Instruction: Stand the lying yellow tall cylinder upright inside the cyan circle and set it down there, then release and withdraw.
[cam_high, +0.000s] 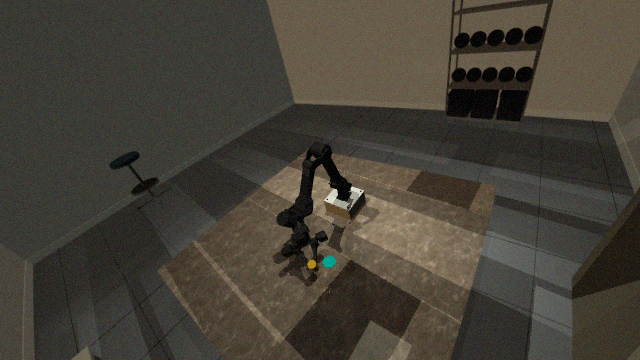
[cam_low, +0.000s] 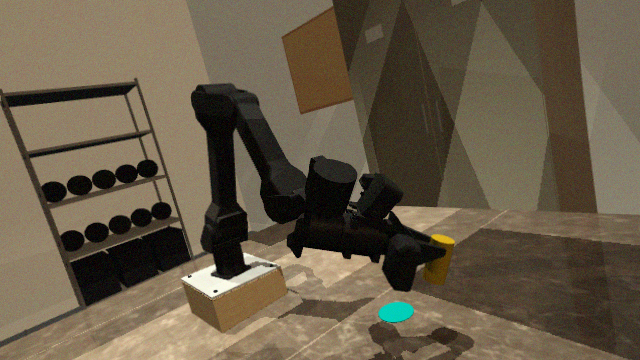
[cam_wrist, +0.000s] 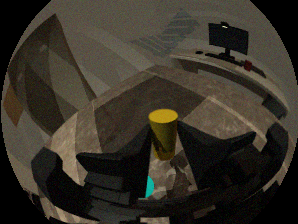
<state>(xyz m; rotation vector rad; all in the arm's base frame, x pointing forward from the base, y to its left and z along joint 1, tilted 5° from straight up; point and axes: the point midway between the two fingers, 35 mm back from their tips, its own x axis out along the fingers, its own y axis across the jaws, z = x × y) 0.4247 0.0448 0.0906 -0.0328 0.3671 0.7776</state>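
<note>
Now: the cyan circle 12 cm below my gripper tip and 10 cm behind it. The rest, counted from my gripper tip: yellow tall cylinder (2 cm below, 1 cm behind).
</note>
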